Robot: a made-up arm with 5 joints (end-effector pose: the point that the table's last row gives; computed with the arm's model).
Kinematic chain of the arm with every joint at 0, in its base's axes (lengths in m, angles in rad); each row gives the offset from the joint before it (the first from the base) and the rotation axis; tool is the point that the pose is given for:
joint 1: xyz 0 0 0.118 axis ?
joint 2: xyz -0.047 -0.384 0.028 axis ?
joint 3: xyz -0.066 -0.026 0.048 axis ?
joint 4: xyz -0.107 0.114 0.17 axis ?
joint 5: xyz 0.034 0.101 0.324 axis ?
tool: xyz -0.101 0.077 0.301
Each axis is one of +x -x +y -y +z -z.
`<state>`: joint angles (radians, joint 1 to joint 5).
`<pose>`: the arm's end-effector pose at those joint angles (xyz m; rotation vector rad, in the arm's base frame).
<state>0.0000 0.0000 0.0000 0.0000 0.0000</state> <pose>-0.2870 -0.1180 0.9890 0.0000 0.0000 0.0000</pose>
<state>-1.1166 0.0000 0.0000 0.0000 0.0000</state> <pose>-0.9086 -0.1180 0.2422 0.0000 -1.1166 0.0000</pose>
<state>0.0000 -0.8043 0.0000 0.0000 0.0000</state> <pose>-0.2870 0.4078 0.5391 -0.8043 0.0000 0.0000</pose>
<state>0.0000 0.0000 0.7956 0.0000 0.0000</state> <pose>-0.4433 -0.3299 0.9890 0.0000 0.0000 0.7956</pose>
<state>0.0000 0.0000 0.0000 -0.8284 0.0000</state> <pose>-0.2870 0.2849 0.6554 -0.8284 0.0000 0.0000</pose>
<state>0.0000 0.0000 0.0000 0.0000 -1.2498</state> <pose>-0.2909 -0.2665 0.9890 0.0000 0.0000 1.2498</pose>
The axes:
joint 1: +y
joint 2: +x
joint 3: +z
joint 4: +x
joint 5: -z

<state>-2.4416 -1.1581 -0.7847 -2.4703 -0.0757</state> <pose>0.2771 -0.5842 0.4797 -0.0338 0.8197 -2.6591</pose>
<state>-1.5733 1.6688 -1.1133 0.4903 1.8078</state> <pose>0.1137 -1.2289 -0.0019 1.4155 1.4971 -0.6100</pose>
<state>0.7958 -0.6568 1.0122 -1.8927 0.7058</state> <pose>-0.6813 -0.3229 0.4375 -1.2364 -0.8573 1.2420</pose>
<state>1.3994 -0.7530 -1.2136 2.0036 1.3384</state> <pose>0.1623 -0.4227 0.7860 0.5790 0.4603 -2.1078</pose>
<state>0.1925 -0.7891 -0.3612 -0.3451 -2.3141</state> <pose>0.0148 0.3899 0.5276 -0.4489 1.2709 1.7581</pose>
